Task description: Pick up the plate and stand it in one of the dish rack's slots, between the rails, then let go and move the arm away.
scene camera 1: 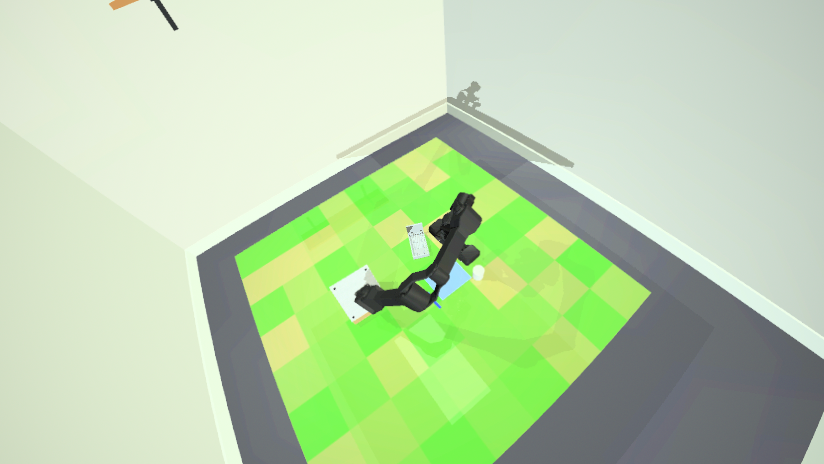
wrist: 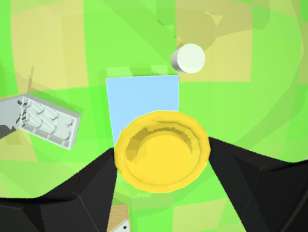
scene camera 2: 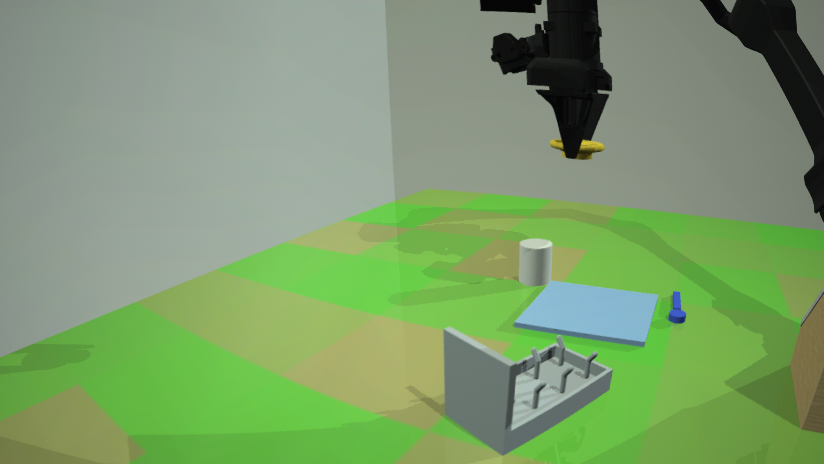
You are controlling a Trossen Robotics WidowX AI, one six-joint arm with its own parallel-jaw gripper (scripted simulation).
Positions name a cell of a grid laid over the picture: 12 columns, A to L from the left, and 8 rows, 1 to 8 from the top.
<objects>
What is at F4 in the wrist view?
A light blue mat.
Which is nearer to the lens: the yellow plate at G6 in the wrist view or the white cylinder cup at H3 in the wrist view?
The yellow plate.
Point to a grey dish rack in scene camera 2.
At H7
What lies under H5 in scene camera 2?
A white cylinder cup.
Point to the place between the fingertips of my gripper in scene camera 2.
I3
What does my gripper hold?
A yellow plate.
</objects>
